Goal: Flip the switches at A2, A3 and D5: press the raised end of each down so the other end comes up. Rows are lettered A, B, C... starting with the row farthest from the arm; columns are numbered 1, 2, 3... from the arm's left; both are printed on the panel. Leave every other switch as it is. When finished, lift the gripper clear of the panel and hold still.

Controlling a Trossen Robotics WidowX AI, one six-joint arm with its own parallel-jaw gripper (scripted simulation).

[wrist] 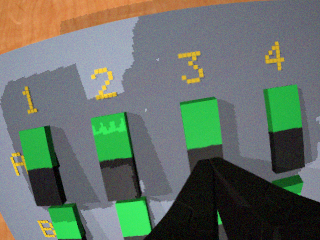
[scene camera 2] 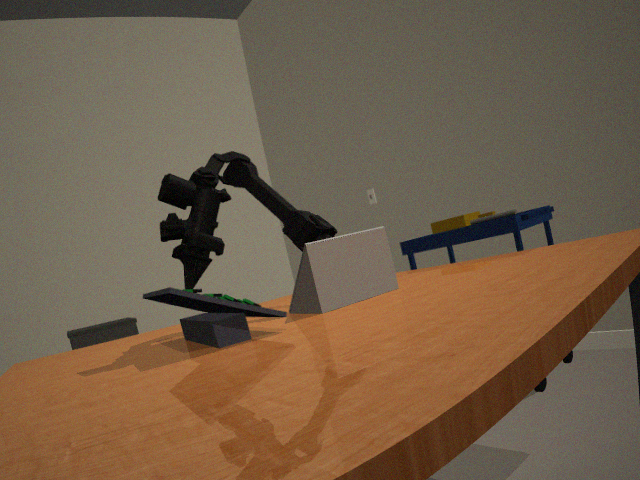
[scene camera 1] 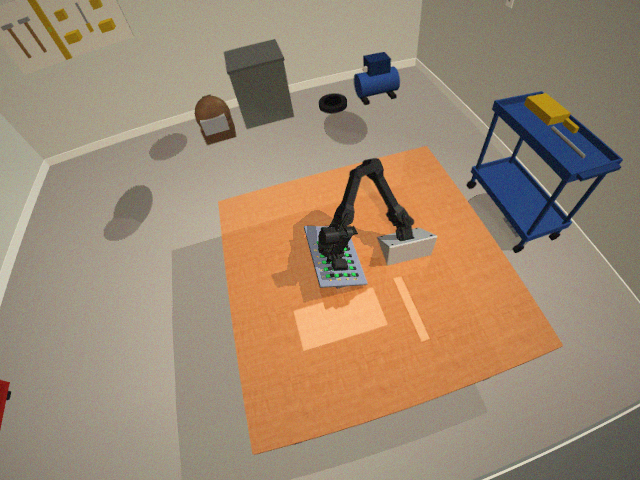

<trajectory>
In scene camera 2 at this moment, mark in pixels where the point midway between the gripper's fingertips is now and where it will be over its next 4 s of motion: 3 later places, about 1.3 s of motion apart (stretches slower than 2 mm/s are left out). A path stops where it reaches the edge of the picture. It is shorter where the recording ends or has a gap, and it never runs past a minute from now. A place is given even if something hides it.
The gripper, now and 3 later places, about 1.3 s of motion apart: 188, 292; 234, 276; 231, 302; 232, 303
</trajectory>
